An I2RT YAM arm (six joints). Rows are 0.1 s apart.
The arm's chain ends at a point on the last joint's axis. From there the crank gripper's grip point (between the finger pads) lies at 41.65 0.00 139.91 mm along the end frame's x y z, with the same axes.
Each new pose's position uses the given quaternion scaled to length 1; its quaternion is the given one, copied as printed.
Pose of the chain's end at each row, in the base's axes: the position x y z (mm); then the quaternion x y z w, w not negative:
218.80, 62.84, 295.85, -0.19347, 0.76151, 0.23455, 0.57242
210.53, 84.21, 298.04, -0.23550, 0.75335, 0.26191, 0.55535
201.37, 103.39, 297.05, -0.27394, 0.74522, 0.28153, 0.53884
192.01, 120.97, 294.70, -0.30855, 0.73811, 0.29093, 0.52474
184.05, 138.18, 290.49, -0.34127, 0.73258, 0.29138, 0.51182
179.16, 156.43, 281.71, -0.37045, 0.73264, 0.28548, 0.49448
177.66, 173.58, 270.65, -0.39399, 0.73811, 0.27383, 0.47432
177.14, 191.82, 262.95, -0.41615, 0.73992, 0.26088, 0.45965
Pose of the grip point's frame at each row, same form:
316.84, 142.72, 222.93, -0.19347, 0.76151, 0.23455, 0.57242
299.00, 173.35, 223.64, -0.23550, 0.75335, 0.26191, 0.55535
280.94, 199.03, 220.69, -0.27394, 0.74522, 0.28153, 0.53884
264.49, 220.11, 215.78, -0.30855, 0.73811, 0.29093, 0.52474
251.02, 238.38, 208.12, -0.34127, 0.73258, 0.29138, 0.51182
241.09, 255.36, 194.04, -0.37045, 0.73264, 0.28548, 0.49448
235.46, 269.02, 176.53, -0.39399, 0.73811, 0.27383, 0.47432
232.30, 283.70, 163.83, -0.41615, 0.73992, 0.26088, 0.45965

